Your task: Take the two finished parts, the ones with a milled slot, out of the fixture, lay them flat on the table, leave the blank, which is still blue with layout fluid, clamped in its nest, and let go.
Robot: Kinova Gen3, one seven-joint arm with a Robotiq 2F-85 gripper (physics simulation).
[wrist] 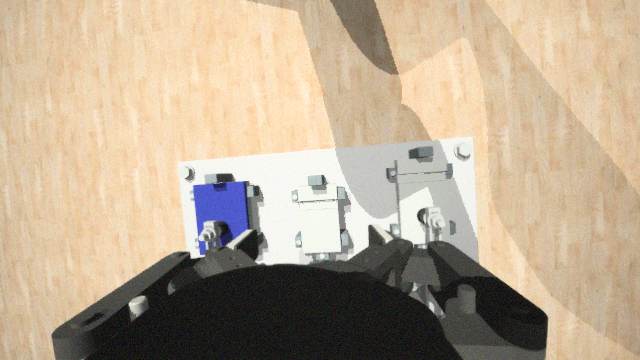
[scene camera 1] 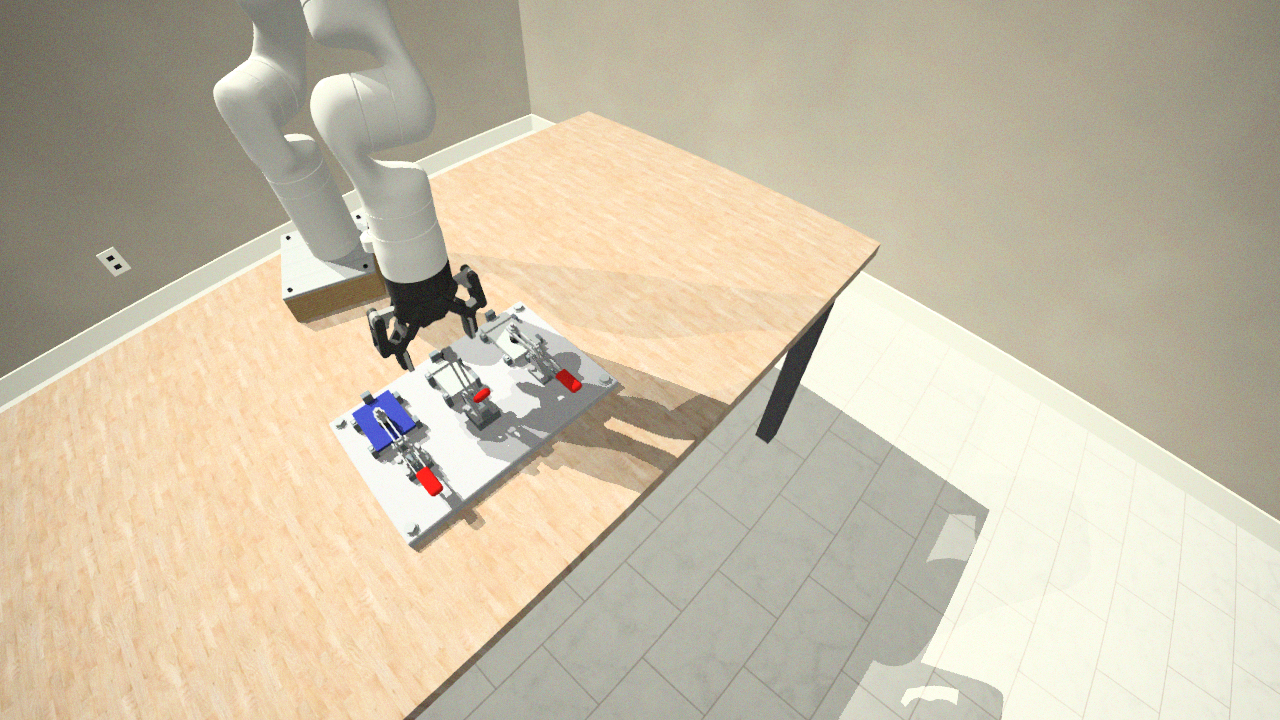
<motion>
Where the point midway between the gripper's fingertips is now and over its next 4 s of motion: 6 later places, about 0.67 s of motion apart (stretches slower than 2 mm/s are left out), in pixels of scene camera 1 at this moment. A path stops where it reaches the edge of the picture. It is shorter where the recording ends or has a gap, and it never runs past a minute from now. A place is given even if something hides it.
My gripper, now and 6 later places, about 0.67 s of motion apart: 440,351; 447,369; 450,375; 446,370; 440,353; 443,332; 445,335
</motion>
